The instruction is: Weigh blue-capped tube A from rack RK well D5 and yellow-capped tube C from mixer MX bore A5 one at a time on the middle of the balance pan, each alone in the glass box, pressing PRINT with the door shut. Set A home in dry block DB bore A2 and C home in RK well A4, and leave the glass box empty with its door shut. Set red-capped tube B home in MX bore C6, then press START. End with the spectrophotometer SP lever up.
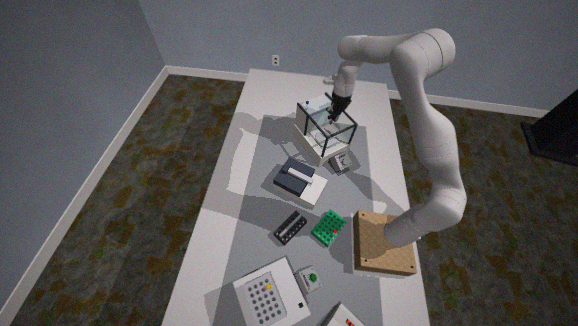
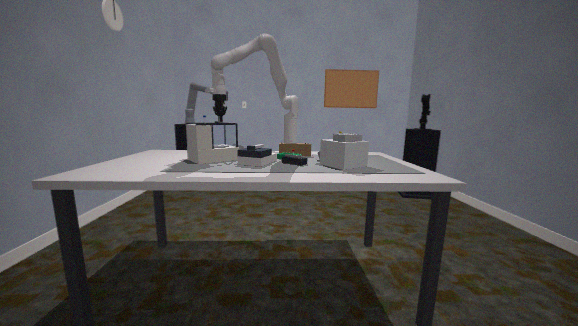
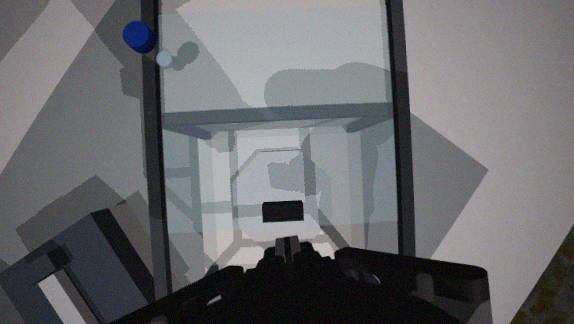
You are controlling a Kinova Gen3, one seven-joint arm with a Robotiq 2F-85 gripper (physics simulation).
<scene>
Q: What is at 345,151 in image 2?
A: A mixer MX.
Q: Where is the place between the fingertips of my gripper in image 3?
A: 289,252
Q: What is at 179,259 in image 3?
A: A balance.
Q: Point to a spectrophotometer SP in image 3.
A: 107,255
</scene>
